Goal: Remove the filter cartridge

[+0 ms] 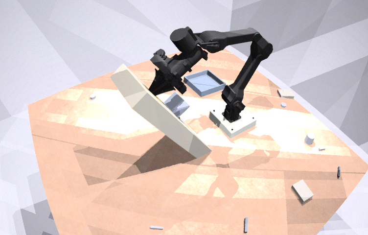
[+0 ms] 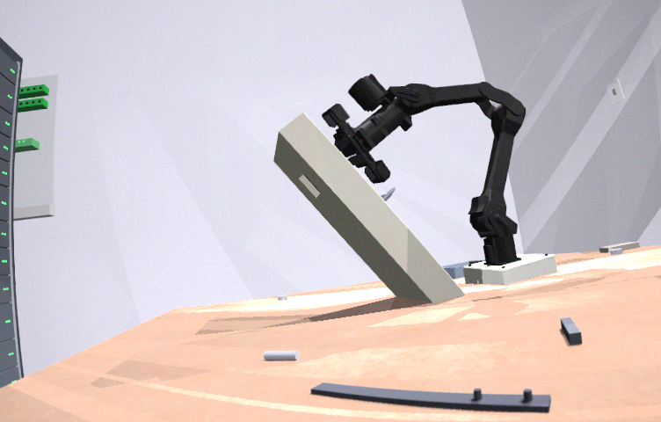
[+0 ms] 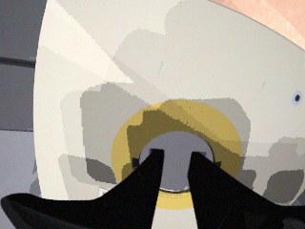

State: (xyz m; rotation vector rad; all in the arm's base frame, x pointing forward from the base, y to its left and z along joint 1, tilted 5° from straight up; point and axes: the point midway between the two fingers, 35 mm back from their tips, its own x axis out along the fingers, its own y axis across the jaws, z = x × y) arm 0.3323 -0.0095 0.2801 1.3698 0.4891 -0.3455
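My gripper tip is 10 mm short of the round filter cartridge and 10 mm above it. From my gripper tip the other things lie so: blue tray 430 mm behind, 290 mm to the right, 270 mm below.
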